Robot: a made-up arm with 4 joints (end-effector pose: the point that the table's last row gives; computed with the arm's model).
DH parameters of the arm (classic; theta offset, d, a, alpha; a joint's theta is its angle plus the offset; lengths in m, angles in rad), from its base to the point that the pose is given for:
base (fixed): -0.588 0 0.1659 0
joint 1: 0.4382 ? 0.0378 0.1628
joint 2: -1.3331 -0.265 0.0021 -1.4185
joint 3: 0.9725 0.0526 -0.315 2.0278
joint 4: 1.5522 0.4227 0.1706 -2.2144
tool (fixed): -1.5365 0.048 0 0
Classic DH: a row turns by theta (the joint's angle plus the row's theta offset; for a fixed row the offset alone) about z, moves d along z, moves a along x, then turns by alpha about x.
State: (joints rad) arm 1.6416 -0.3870 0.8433 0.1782
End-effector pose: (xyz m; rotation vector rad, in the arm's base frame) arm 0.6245 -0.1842 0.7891 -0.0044 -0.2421 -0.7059
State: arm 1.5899 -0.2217 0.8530 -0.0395
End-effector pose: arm 0.6312 -0.1114 0.7491 -0.1462 -0.1665 -0.4844
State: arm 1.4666 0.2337 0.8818 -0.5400
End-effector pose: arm 0.5913 0.0627 0.6665 -0.4686 -0.0991 0.1120
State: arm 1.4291 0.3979 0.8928 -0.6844
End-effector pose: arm 0.5641 0.1151 0.6473 -0.5605 -0.1182 0.3140
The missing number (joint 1, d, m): 0.8687
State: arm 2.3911 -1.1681 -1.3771 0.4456
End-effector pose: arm -0.4252 0.0482 0.8752 0.4312 -2.6256 -0.2708
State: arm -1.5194 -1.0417 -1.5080 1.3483
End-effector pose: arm 0.6347 -0.5262 0.7256 -2.7104 -0.4548 -0.3851
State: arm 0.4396 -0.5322 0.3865 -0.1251
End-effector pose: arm 0.1505 -0.4536 0.9605 -0.6784 -0.3585 -1.9308
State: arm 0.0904 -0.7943 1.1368 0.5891
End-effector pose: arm -0.1862 -0.5221 0.6932 0.0473 -0.3430 -2.8501
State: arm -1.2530 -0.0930 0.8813 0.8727
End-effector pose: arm -0.3725 -0.1930 0.8494 0.2873 0.8910 2.4442
